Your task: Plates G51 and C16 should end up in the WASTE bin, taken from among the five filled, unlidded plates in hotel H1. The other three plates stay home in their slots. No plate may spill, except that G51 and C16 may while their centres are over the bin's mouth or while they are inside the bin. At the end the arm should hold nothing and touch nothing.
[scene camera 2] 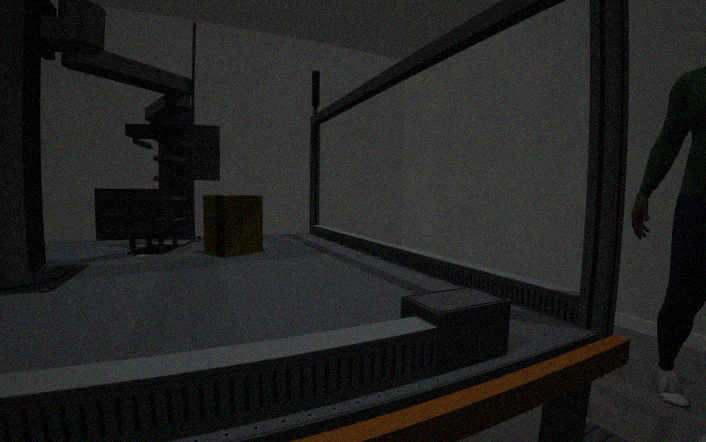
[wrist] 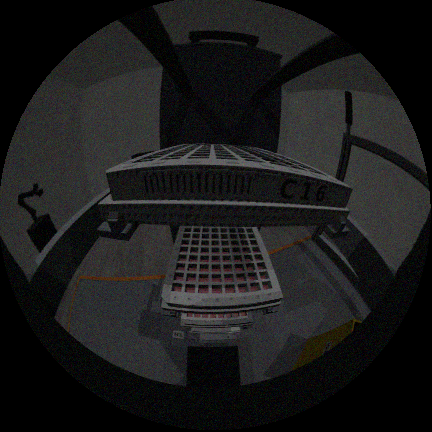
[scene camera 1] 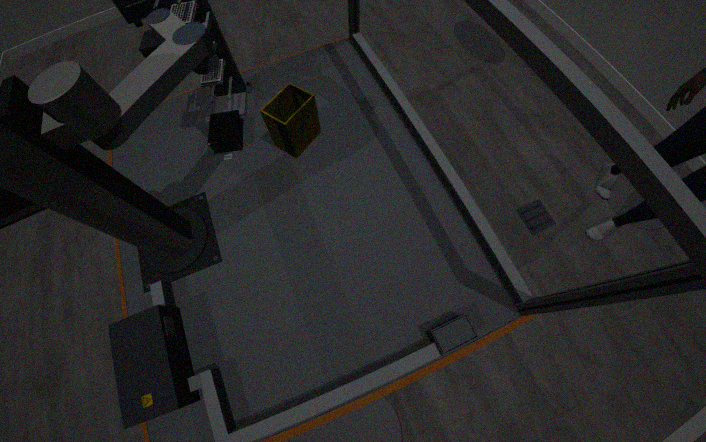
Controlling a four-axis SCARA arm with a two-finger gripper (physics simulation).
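Pixels of known places: gripper, fingertip midpoint: [scene camera 2: 170, 146]; arm's base at its link origin: [scene camera 2: 5, 284] [scene camera 1: 177, 241].
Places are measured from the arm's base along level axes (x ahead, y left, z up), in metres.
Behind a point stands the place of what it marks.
Note:
Plate C16 [wrist: 227, 187] sits high in hotel H1 [wrist: 220, 90] {x 0.362, y 0.600, z 0.507 m} [scene camera 2: 176, 171] {x 0.369, y 0.598, z 0.311 m}, level, its label facing the wrist camera. My gripper [wrist: 217, 182] {x 0.350, y 0.557, z 0.410 m} is open, with one finger at each side of plate C16; whether they touch it is unclear. Below it, a plate with reddish wells [wrist: 222, 260] {x 0.344, y 0.517, z 0.357 m} stands in a lower slot, and another filled plate [wrist: 215, 320] {x 0.331, y 0.483, z 0.286 m} shows further down. Their labels are unreadable, so I cannot tell which is G51. The yellow WASTE bin [scene camera 1: 291, 124] {x 0.553, y 0.153, z 0.189 m} [scene camera 2: 242, 223] {x 0.591, y 0.176, z 0.120 m} [wrist: 325, 345] {x 0.562, y 0.299, z 0.129 m} stands beside the hotel; no plate is visible in it.
A black block [scene camera 1: 225, 131] {x 0.306, y 0.344, z 0.073 m} stands in front of the hotel's foot. A fence with a low rail [scene camera 1: 437, 156] {x 1.016, y -0.102, z 0.060 m} [scene camera 2: 442, 268] {x 1.004, y -0.340, z 0.040 m} runs along one side. A grey box [scene camera 1: 454, 333] {x 0.750, y -0.666, z 0.088 m} [scene camera 2: 458, 322] {x 0.721, y -0.705, z 0.073 m} sits at the platform's corner. A person [scene camera 2: 682, 208] stands outside the fence.

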